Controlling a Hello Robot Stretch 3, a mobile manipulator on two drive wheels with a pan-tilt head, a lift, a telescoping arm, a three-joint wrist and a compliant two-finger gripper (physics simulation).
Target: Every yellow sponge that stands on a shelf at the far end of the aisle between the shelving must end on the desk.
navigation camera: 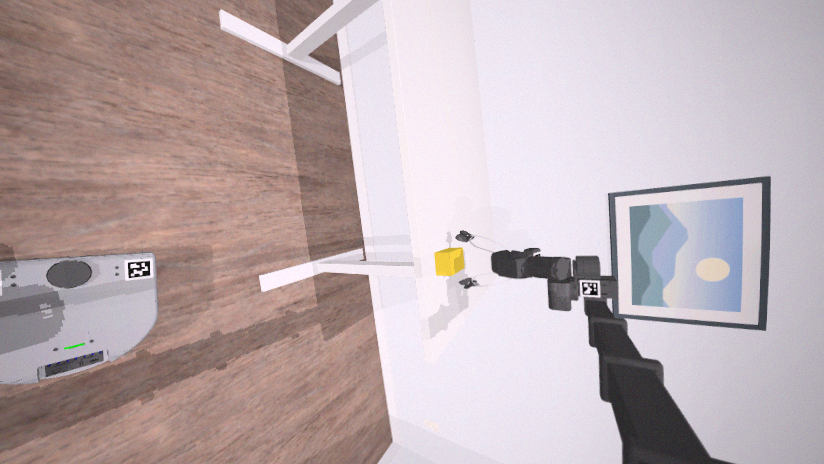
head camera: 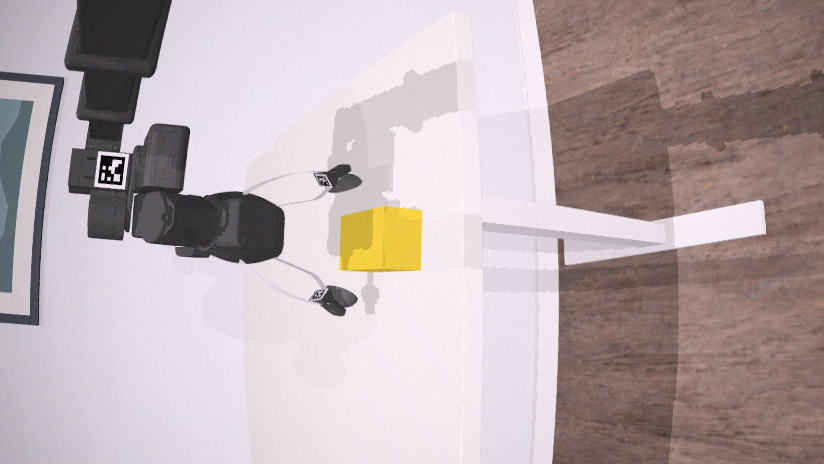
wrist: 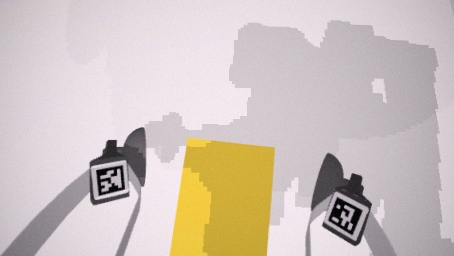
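Where they show: gripper, fingertip midpoint: [navigation camera: 459, 259] [head camera: 351, 241] [wrist: 231, 160]; robot's base at its link origin: [navigation camera: 70, 272].
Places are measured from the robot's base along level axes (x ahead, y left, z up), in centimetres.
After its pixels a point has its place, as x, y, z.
A yellow sponge [head camera: 400, 239] {-2.3, -57.7, 97.5} [navigation camera: 448, 262] {-2.0, -57.7, 98.9} [wrist: 235, 210] {-2.9, -63.2, 99.5} stands upright on the white desk [head camera: 369, 415] {19.3, -67.2, 95.0} [navigation camera: 432, 115] {40.2, -61.4, 95.0} [wrist: 50, 100] {16.4, -69.6, 95.0}, near its front edge in the head view. My gripper [head camera: 345, 237] {-2.1, -66.6, 98.6} [navigation camera: 467, 259] {-2.1, -66.6, 98.6} [wrist: 231, 160] {-2.1, -66.6, 98.6} is open. Its two fingertips stand wide apart, one to each side of the sponge's upper part, with a gap to the sponge on both sides in the wrist view. The gripper body is above the sponge, against the wall in the picture. The lower end of the sponge is cut off in the wrist view. The shelving does not show.
The desk's white leg and foot [head camera: 715, 224] [navigation camera: 288, 275] stand on the wooden floor [head camera: 749, 345] {16.7, -57.6, 0.0} [navigation camera: 201, 172] {37.0, -33.7, 0.0}. A framed picture [head camera: 50, 172] {-13.8, -131.8, 143.4} [navigation camera: 686, 253] {-7.1, -128.8, 167.2} hangs on the wall behind the arm [navigation camera: 651, 397] {-8.7, -26.6, 130.3}. My grey base [navigation camera: 115, 311] {-11.8, -7.7, 16.0} stands on the floor in front of the desk.
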